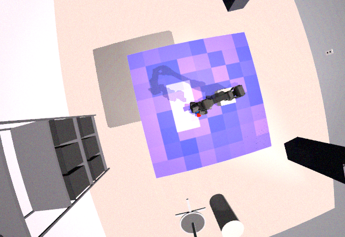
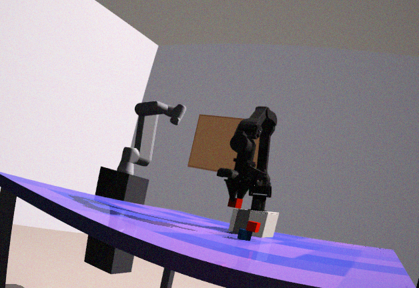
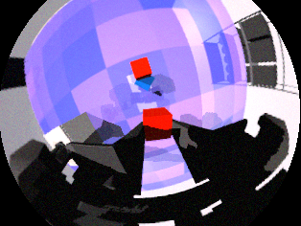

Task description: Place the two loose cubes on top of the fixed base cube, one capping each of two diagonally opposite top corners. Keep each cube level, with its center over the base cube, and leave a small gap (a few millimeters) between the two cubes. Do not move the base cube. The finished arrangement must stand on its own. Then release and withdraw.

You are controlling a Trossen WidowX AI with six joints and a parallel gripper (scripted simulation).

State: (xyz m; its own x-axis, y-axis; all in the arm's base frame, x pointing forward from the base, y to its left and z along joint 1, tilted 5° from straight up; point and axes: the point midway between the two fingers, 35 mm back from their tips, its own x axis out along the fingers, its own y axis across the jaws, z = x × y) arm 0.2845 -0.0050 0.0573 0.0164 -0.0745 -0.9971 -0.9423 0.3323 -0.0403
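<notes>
The blue cube lies 10 mm ahead of my gripper tip, 60 mm to the left of it and 100 mm below it.
</notes>
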